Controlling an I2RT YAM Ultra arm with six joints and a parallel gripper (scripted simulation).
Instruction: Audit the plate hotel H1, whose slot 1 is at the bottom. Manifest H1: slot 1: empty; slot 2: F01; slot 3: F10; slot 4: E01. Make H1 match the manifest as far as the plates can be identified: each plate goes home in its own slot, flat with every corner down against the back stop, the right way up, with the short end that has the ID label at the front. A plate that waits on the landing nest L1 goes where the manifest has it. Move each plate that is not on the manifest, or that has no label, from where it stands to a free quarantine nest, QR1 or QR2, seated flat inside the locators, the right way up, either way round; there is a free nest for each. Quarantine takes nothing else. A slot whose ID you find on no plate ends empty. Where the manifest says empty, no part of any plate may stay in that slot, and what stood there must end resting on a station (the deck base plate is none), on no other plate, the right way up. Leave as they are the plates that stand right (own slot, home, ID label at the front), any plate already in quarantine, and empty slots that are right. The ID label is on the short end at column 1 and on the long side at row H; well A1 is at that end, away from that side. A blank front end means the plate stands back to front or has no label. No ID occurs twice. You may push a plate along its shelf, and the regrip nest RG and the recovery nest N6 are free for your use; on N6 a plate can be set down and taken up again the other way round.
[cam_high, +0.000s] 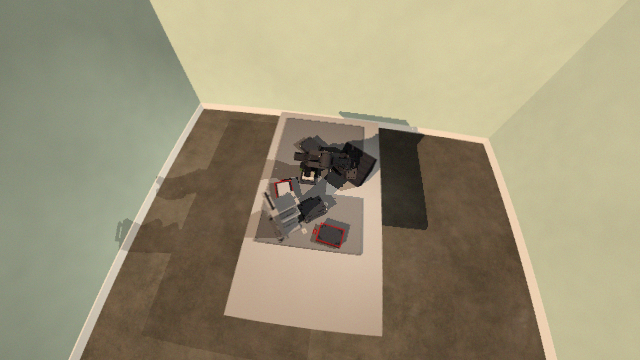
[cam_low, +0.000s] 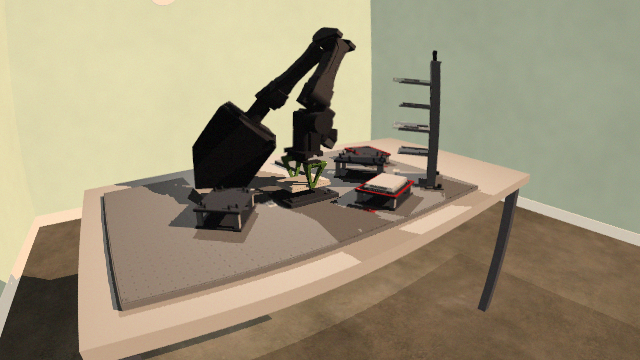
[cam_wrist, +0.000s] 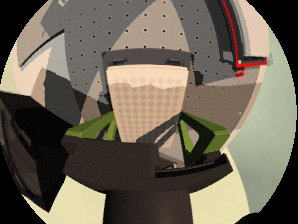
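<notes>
Now: the dark N6 nest 4 cm below my hand. Round my hand: hotel post: 8 cm ahead, 45 cm to the left, 16 cm above; N6 tag: 1 cm ahead, 10 cm to the right, 4 cm below; L1 tag: 4 cm behind, 18 cm to the right, 4 cm below.
</notes>
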